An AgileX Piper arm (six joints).
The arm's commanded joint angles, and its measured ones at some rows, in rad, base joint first. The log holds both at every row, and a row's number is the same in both.
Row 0, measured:
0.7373 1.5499 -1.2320 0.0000 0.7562 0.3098
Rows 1 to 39, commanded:
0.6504 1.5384 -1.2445 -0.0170 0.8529 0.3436
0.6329 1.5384 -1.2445 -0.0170 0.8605 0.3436
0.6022 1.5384 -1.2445 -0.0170 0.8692 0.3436
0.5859 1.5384 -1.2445 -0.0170 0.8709 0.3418
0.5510 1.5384 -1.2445 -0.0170 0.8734 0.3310
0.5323 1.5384 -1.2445 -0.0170 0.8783 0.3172
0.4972 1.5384 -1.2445 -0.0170 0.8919 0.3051
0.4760 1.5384 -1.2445 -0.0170 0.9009 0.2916
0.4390 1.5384 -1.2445 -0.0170 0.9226 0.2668
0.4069 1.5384 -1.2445 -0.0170 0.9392 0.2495
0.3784 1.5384 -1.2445 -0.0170 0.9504 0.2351
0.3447 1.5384 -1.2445 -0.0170 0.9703 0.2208
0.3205 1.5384 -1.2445 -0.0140 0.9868 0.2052
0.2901 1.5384 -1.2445 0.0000 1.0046 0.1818
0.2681 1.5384 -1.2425 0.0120 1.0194 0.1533
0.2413 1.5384 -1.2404 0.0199 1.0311 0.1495
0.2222 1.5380 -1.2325 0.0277 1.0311 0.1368
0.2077 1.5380 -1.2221 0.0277 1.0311 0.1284
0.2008 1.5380 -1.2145 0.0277 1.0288 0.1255
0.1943 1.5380 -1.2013 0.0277 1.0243 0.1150
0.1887 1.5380 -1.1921 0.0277 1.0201 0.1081
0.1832 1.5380 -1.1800 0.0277 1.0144 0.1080
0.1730 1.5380 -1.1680 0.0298 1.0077 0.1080
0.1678 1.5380 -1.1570 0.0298 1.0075 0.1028
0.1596 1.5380 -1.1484 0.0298 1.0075 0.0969
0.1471 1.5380 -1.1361 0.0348 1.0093 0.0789
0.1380 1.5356 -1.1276 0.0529 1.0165 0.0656
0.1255 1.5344 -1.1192 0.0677 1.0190 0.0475
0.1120 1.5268 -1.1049 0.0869 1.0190 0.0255
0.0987 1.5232 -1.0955 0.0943 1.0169 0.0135
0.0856 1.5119 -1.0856 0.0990 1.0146 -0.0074
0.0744 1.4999 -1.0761 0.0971 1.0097 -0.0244
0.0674 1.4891 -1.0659 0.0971 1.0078 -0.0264
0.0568 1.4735 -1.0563 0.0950 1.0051 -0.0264
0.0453 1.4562 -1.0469 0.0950 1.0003 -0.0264
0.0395 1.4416 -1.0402 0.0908 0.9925 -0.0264
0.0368 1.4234 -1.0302 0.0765 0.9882 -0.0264
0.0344 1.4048 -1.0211 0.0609 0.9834 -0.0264
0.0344 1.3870 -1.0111 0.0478 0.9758 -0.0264
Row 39, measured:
0.0505 1.4528 -1.0453 0.0888 1.0010 -0.0113
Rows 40 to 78, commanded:
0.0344 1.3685 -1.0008 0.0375 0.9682 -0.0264
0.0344 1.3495 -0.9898 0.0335 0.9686 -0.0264
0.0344 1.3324 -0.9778 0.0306 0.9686 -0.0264
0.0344 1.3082 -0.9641 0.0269 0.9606 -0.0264
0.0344 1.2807 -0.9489 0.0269 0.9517 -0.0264
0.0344 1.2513 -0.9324 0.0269 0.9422 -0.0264
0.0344 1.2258 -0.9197 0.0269 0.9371 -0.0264
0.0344 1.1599 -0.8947 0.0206 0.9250 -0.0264
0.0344 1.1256 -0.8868 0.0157 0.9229 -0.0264
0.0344 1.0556 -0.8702 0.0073 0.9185 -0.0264
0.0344 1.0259 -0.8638 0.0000 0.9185 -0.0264
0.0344 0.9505 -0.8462 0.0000 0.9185 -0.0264
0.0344 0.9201 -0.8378 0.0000 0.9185 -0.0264
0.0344 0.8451 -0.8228 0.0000 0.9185 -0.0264
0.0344 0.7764 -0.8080 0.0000 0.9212 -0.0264
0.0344 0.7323 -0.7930 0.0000 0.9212 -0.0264
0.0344 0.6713 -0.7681 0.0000 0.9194 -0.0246
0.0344 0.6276 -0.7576 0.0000 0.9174 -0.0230
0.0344 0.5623 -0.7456 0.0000 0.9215 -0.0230
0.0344 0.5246 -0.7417 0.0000 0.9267 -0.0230
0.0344 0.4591 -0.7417 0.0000 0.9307 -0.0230
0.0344 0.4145 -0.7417 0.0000 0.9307 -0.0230
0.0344 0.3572 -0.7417 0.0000 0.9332 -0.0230
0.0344 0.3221 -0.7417 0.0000 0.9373 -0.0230
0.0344 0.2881 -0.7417 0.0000 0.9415 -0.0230
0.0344 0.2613 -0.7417 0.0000 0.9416 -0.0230
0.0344 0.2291 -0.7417 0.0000 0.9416 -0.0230
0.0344 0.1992 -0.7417 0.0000 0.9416 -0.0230
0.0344 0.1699 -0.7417 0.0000 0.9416 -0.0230
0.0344 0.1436 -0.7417 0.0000 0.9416 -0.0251
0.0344 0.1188 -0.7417 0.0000 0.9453 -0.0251
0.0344 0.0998 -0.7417 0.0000 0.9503 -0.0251
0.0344 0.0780 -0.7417 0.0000 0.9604 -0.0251
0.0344 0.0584 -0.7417 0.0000 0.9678 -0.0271
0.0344 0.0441 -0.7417 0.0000 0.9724 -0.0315
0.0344 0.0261 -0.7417 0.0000 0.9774 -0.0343
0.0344 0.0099 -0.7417 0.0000 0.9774 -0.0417
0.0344 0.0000 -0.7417 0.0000 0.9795 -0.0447
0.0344 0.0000 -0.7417 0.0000 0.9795 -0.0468
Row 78, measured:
0.0412 0.0357 -0.7467 0.0000 0.9738 -0.0226
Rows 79 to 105, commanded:
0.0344 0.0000 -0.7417 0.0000 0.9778 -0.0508
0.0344 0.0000 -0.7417 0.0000 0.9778 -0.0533
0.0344 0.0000 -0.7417 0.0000 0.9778 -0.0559
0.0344 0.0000 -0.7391 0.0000 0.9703 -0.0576
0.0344 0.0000 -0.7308 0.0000 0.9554 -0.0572
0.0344 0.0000 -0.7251 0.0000 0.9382 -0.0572
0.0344 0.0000 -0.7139 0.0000 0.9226 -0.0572
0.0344 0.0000 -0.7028 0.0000 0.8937 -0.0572
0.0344 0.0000 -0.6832 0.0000 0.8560 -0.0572
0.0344 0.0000 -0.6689 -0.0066 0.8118 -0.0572
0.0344 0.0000 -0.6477 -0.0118 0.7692 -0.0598
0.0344 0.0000 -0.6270 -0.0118 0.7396 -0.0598
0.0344 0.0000 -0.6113 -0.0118 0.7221 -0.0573
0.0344 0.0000 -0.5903 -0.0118 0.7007 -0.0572
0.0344 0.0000 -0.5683 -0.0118 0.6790 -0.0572
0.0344 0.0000 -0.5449 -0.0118 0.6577 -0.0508
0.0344 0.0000 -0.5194 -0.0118 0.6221 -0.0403
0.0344 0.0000 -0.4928 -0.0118 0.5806 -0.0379
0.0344 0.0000 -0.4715 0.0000 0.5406 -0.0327
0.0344 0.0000 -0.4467 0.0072 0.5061 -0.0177
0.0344 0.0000 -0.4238 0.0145 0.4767 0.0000
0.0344 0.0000 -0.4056 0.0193 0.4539 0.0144
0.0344 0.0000 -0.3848 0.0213 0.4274 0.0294
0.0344 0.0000 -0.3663 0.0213 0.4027 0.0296
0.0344 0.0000 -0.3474 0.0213 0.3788 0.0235
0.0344 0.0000 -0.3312 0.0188 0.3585 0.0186
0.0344 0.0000 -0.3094 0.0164 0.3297 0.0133
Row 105, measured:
0.0412 0.0040 -0.3771 0.0188 0.4455 0.0143
